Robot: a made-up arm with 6 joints. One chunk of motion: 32 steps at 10 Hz.
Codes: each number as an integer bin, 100 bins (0 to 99) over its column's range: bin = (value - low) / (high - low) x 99, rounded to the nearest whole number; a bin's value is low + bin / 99 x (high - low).
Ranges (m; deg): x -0.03..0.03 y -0.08..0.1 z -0.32..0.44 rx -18..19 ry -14..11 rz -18..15
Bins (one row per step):
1: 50 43 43 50 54 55
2: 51 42 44 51 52 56
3: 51 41 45 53 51 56
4: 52 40 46 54 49 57
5: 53 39 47 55 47 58
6: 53 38 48 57 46 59
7: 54 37 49 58 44 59
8: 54 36 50 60 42 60
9: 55 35 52 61 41 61
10: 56 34 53 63 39 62
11: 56 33 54 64 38 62
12: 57 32 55 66 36 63
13: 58 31 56 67 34 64
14: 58 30 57 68 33 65
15: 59 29 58 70 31 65
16: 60 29 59 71 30 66
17: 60 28 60 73 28 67
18: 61 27 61 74 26 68
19: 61 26 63 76 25 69
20: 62 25 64 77 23 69
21: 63 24 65 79 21 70
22: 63 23 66 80 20 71
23: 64 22 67 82 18 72
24: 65 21 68 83 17 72
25: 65 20 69 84 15 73
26: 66 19 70 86 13 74
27: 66 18 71 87 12 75
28: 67 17 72 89 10 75
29: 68 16 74 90 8 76
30: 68 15 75 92 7 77
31: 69 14 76 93 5 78
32: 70 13 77 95 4 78
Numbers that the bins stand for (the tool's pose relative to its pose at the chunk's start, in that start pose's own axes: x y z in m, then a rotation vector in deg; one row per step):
1: 0.0003 -0.0018 0.0101 0.69 -0.36 0.33
2: 0.0009 -0.0036 0.0178 1.06 -0.87 0.67
3: 0.0009 -0.0055 0.0255 1.81 -1.12 0.67
4: 0.0015 -0.0073 0.0331 2.18 -1.63 1.00
5: 0.0021 -0.0091 0.0408 2.56 -2.13 1.33
6: 0.0021 -0.0109 0.0485 3.30 -2.38 1.67
7: 0.0027 -0.0127 0.0562 3.68 -2.89 1.67
8: 0.0027 -0.0145 0.0638 4.42 -3.39 2.00
9: 0.0033 -0.0164 0.0792 4.80 -3.65 2.33
10: 0.0039 -0.0182 0.0869 5.55 -4.15 2.67
11: 0.0039 -0.0200 0.0945 5.92 -4.40 2.67
12: 0.0045 -0.0218 0.1022 6.67 -4.91 3.00
13: 0.0052 -0.0236 0.1099 7.04 -5.41 3.33
14: 0.0052 -0.0255 0.1176 7.41 -5.67 3.67
15: 0.0058 -0.0273 0.1253 8.16 -6.17 3.67
16: 0.0064 -0.0273 0.1329 8.54 -6.42 4.00
17: 0.0064 -0.0291 0.1406 9.28 -6.93 4.33
18: 0.0070 -0.0309 0.1483 9.66 -7.43 4.67
19: 0.0070 -0.0327 0.1636 10.40 -7.69 5.00
20: 0.0076 -0.0345 0.1713 10.78 -8.19 5.00
21: 0.0082 -0.0364 0.1790 11.53 -8.70 5.33
22: 0.0082 -0.0382 0.1867 11.90 -8.95 5.67
23: 0.0088 -0.0400 0.1943 12.65 -9.45 6.00
24: 0.0094 -0.0418 0.2020 13.02 -9.71 6.00
25: 0.0094 -0.0436 0.2097 13.39 -10.21 6.33
26: 0.0100 -0.0455 0.2174 14.14 -10.72 6.67
27: 0.0100 -0.0473 0.2251 14.52 -10.97 7.00
28: 0.0106 -0.0491 0.2327 15.26 -11.47 7.00
29: 0.0112 -0.0509 0.2481 15.64 -11.98 7.33
30: 0.0112 -0.0527 0.2558 16.38 -12.23 7.67
31: 0.0118 -0.0545 0.2634 16.76 -12.74 8.00
32: 0.0124 -0.0564 0.2711 17.51 -12.99 8.00

